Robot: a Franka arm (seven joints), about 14 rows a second.
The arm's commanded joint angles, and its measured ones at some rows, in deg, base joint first. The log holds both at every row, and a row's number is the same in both.
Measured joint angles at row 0: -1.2, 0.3, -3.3, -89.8, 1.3, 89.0, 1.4
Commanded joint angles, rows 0 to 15: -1.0, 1.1, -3.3, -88.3, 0.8, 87.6, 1.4; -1.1, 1.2, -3.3, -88.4, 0.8, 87.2, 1.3; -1.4, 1.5, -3.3, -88.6, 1.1, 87.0, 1.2; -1.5, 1.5, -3.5, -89.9, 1.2, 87.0, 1.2; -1.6, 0.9, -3.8, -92.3, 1.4, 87.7, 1.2; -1.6, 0.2, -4.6, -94.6, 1.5, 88.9, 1.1; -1.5, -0.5, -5.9, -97.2, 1.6, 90.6, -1.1; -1.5, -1.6, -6.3, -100.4, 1.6, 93.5, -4.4; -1.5, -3.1, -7.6, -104.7, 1.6, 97.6, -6.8; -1.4, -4.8, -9.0, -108.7, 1.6, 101.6, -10.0; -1.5, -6.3, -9.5, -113.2, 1.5, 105.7, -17.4; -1.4, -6.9, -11.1, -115.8, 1.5, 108.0, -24.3; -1.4, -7.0, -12.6, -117.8, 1.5, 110.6, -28.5; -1.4, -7.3, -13.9, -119.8, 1.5, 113.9, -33.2; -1.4, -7.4, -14.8, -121.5, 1.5, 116.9, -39.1; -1.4, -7.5, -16.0, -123.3, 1.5, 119.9, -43.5
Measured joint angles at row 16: -1.4, -4.9, -14.5, -118.3, 1.3, 114.4, -35.7
